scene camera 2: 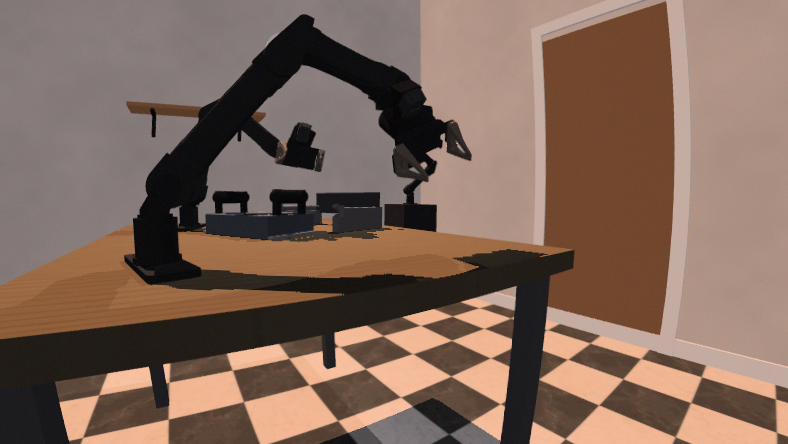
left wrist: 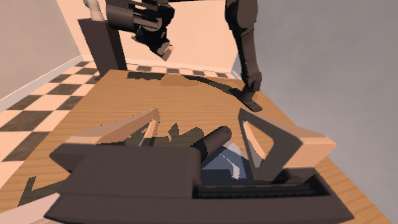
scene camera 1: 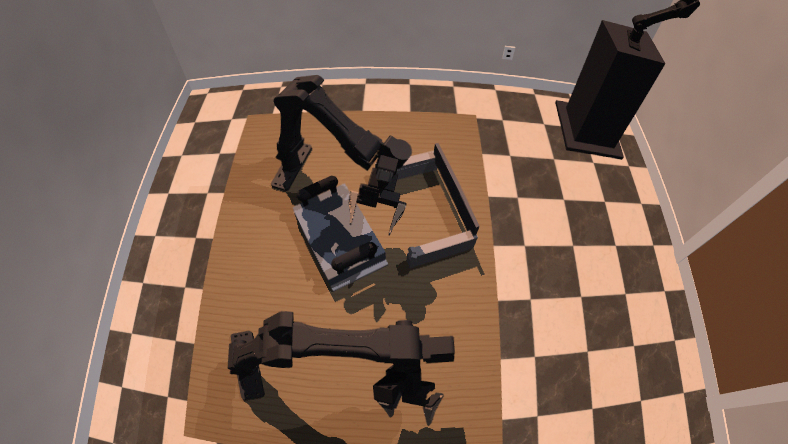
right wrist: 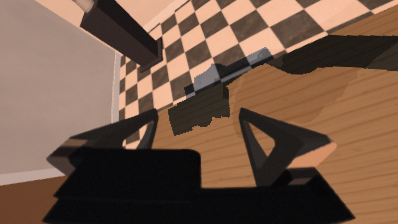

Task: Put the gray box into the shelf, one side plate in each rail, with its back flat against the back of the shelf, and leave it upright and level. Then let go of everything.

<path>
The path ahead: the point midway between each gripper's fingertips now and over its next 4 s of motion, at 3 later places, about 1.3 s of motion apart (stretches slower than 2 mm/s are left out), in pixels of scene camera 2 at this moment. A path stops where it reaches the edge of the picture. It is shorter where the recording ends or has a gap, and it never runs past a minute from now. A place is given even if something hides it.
My left gripper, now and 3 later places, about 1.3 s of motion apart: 303, 156; 291, 170; 238, 182; 230, 197
My right gripper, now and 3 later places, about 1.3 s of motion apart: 450, 168; 395, 177; 296, 183; 288, 196
</path>
